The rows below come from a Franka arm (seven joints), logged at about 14 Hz.
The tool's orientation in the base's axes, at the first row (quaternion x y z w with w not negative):
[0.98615, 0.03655, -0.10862, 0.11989]
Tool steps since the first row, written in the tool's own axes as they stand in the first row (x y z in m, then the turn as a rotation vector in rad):
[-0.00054, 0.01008, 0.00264, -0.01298, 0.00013, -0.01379]
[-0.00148, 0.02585, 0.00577, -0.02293, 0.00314, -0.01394]
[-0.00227, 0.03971, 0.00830, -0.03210, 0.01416, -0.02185]
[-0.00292, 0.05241, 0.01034, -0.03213, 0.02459, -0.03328]
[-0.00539, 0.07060, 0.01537, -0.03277, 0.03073, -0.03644]
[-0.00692, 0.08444, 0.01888, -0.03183, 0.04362, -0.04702]
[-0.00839, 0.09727, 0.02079, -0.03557, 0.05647, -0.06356]
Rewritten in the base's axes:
[-0.00008, -0.01043, -0.00008, -0.00979, 0.00265, 0.01599]
[-0.00009, -0.02652, 0.00077, -0.01916, -0.00069, 0.01904]
[-0.00002, -0.04060, 0.00172, -0.02538, -0.00985, 0.03110]
[0.00018, -0.05342, 0.00283, -0.02203, -0.01716, 0.04432]
[-0.00148, -0.07239, 0.00277, -0.02141, -0.02237, 0.04886]
[-0.00233, -0.08672, 0.00295, -0.01705, -0.03222, 0.06162]
[-0.00290, -0.09968, 0.00440, -0.01603, -0.04080, 0.08107]

